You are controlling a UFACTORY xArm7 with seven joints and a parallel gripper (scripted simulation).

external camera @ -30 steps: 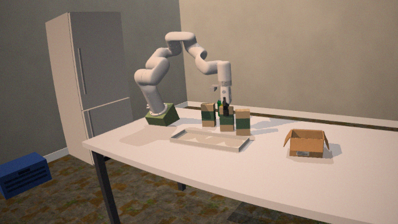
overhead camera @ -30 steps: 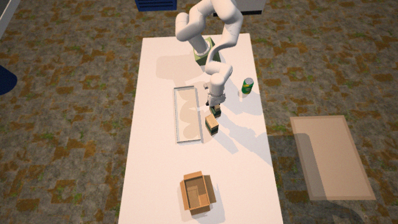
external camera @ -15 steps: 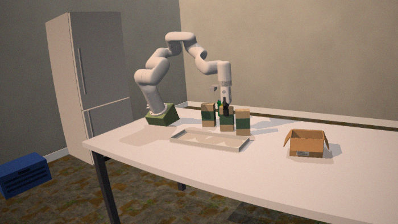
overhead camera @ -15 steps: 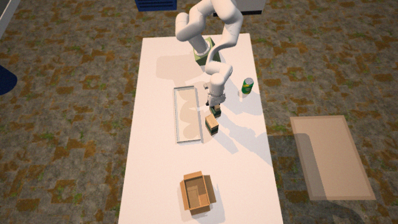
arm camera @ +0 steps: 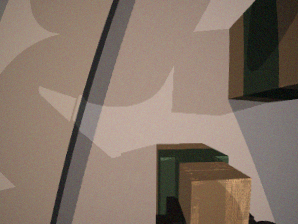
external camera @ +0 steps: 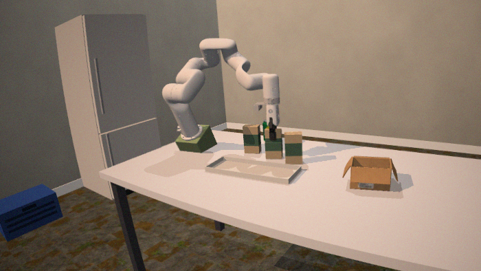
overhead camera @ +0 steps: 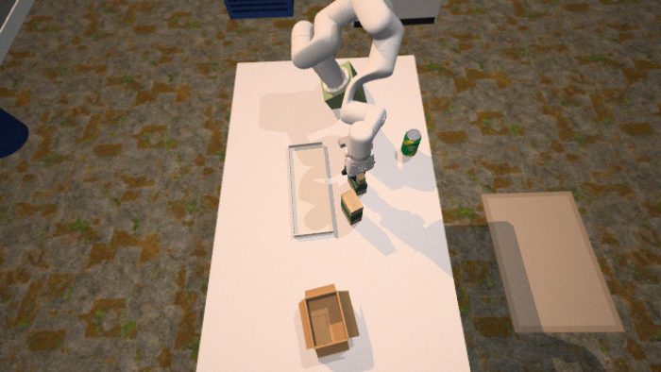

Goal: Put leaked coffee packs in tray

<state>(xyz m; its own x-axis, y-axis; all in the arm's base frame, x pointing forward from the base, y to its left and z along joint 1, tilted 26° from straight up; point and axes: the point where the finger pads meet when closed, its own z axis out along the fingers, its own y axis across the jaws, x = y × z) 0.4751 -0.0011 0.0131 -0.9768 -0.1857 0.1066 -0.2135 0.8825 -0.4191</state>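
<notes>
Right now my hand is 30 mm past the tray, 190 mm to the left of it and 100 mm above it. Round my hand: green can (120 mm behind, 250 mm to the left, 50 mm below); cardboard box (470 mm ahead, 200 mm to the right, 70 mm below).
</notes>
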